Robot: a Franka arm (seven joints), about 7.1 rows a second.
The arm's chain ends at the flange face. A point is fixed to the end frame.
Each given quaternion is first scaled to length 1.
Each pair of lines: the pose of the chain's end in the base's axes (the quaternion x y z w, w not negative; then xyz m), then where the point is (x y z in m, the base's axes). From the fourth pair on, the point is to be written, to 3 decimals.
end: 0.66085 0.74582 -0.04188 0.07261 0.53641 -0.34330 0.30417
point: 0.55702 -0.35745 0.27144
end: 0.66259 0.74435 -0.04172 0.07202 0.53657 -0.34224 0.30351
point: 0.55710 -0.35645 0.27076
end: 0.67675 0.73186 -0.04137 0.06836 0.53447 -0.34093 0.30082
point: 0.55439 -0.35570 0.26794
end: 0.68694 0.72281 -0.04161 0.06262 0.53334 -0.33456 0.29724
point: 0.553 -0.350 0.264
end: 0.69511 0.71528 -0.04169 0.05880 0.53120 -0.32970 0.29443
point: 0.550 -0.345 0.261
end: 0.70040 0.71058 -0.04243 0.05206 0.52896 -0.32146 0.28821
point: 0.547 -0.337 0.255
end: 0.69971 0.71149 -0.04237 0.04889 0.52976 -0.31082 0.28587
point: 0.548 -0.326 0.252
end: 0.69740 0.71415 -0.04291 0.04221 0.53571 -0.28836 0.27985
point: 0.554 -0.303 0.246
